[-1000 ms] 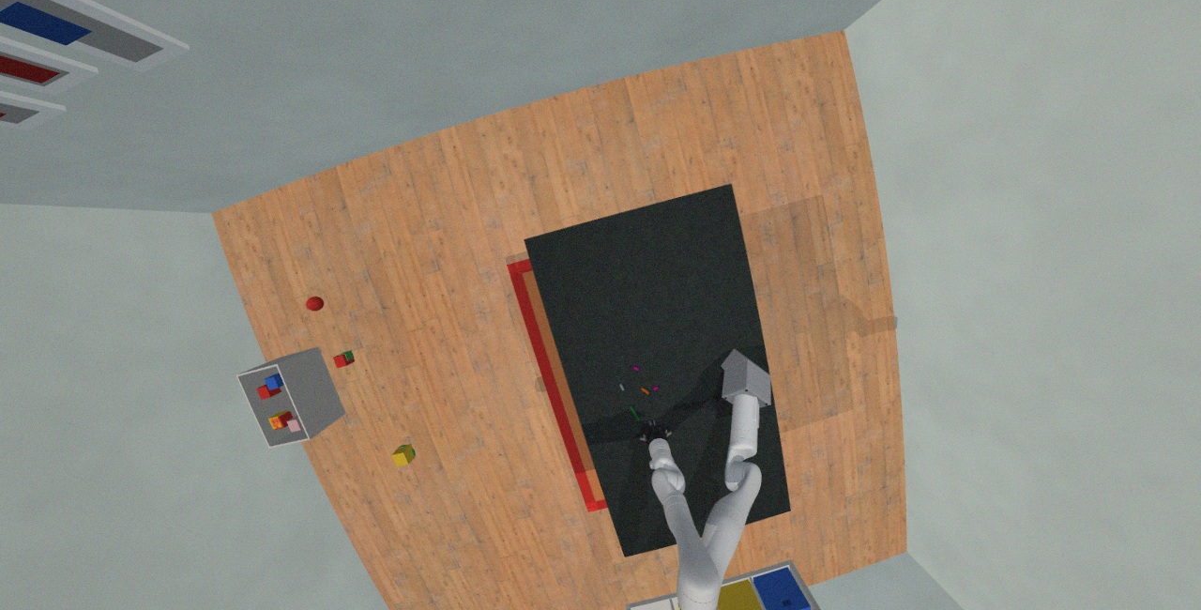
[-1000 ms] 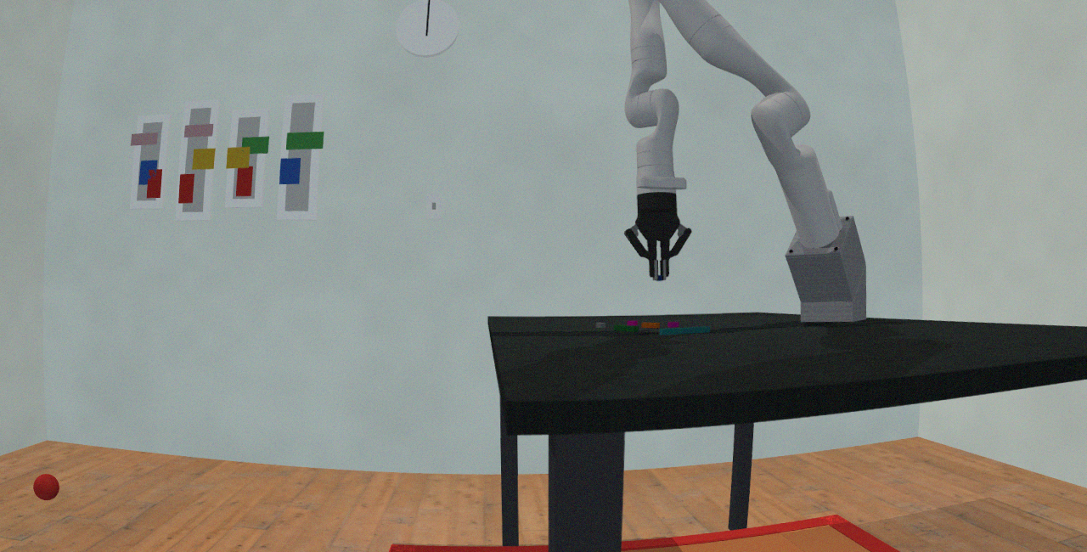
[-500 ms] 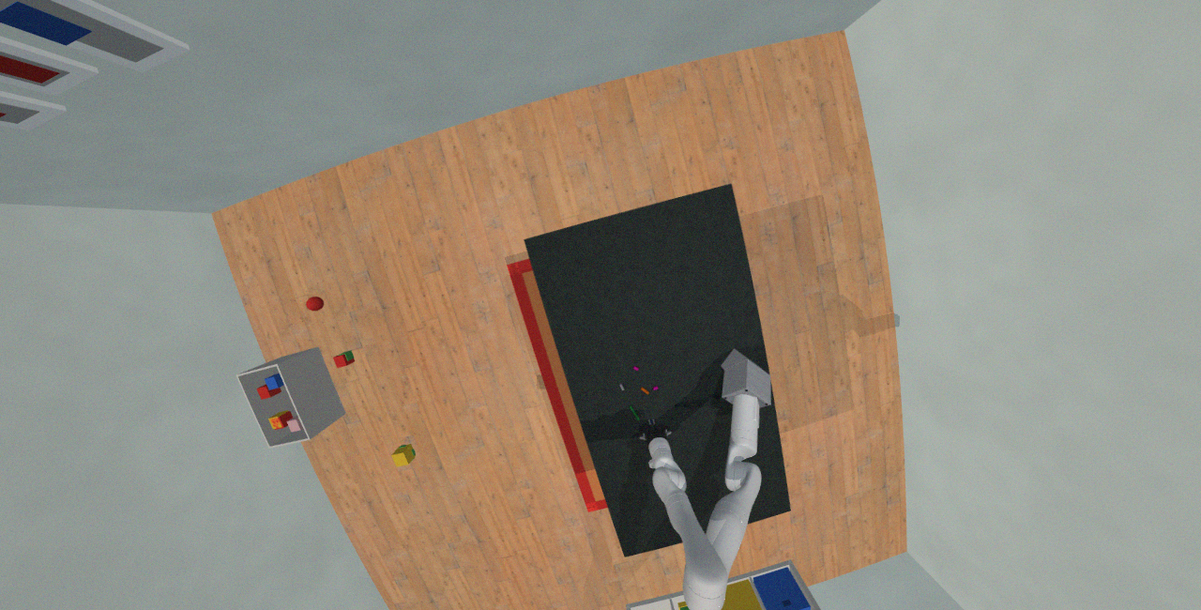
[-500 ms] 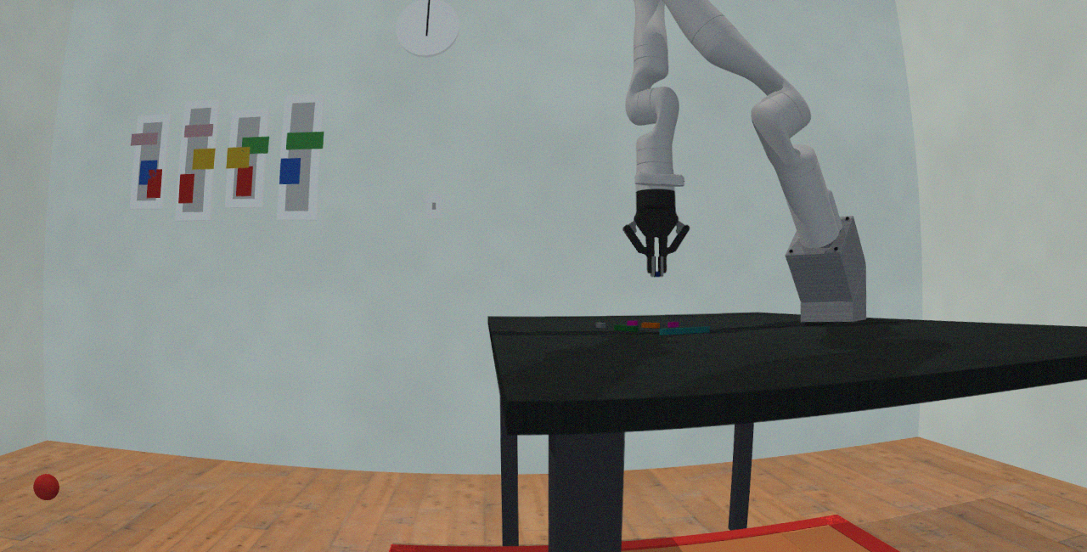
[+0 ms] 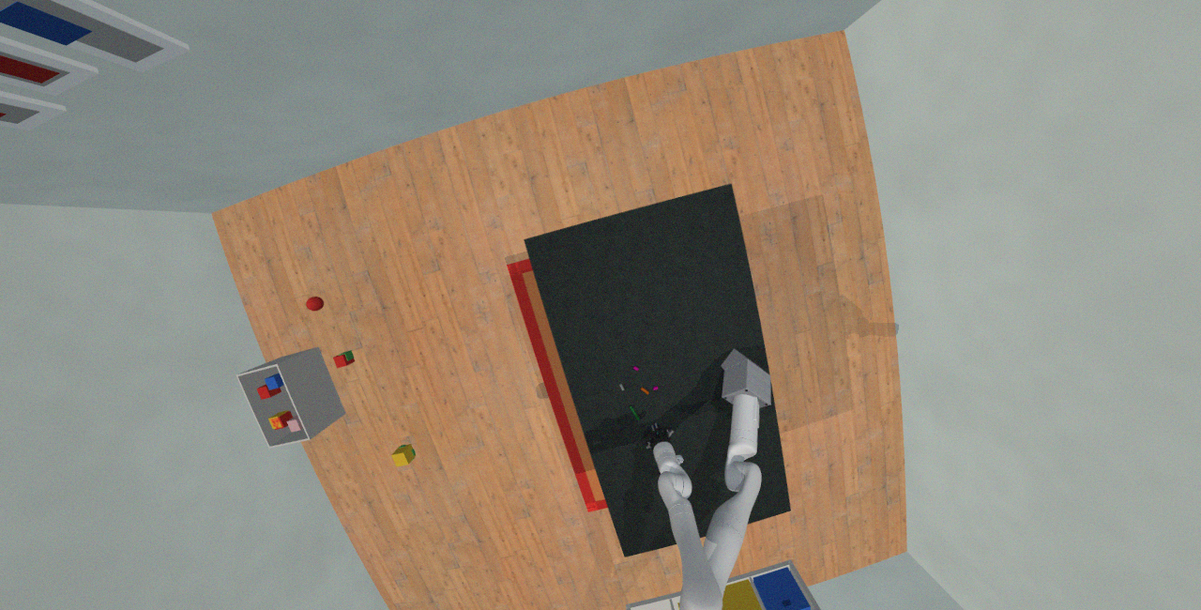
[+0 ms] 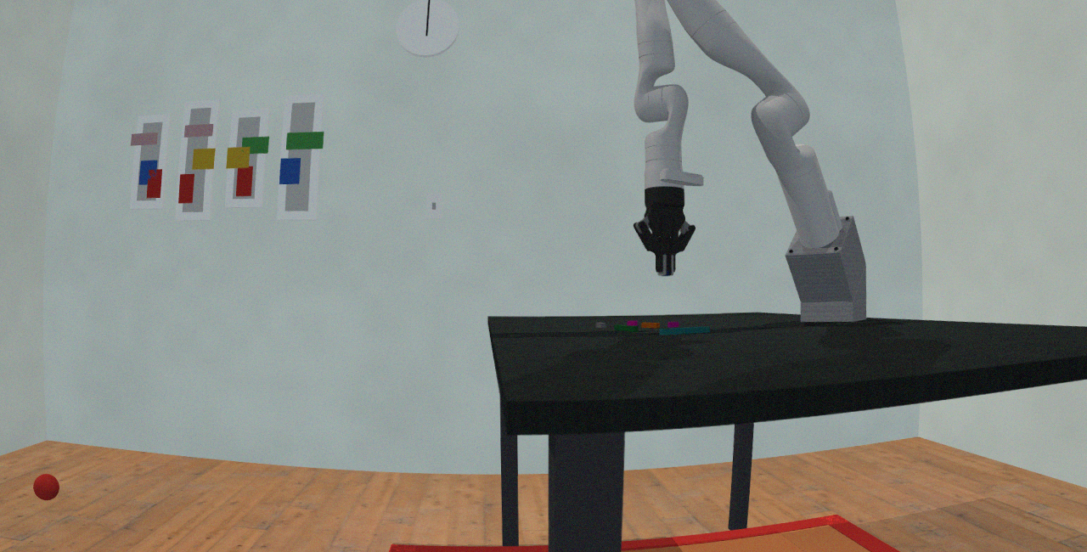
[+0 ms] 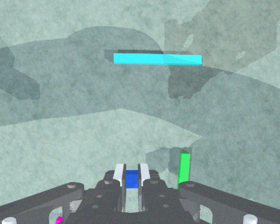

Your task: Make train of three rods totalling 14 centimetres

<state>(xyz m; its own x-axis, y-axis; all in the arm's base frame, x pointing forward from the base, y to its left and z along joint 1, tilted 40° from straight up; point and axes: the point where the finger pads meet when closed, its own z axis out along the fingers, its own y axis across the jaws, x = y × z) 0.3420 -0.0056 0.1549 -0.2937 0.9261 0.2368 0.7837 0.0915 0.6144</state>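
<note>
Right now the green rod is 70 mm ahead of my hand, 20 mm to the right of it and 120 mm below it. The rest, counted from my hand: turquoise rod: 10 mm behind, 110 mm to the left, 120 mm below; then small blue rod: 10 mm below; then orange rod: 110 mm to the right, 120 mm below.
</note>
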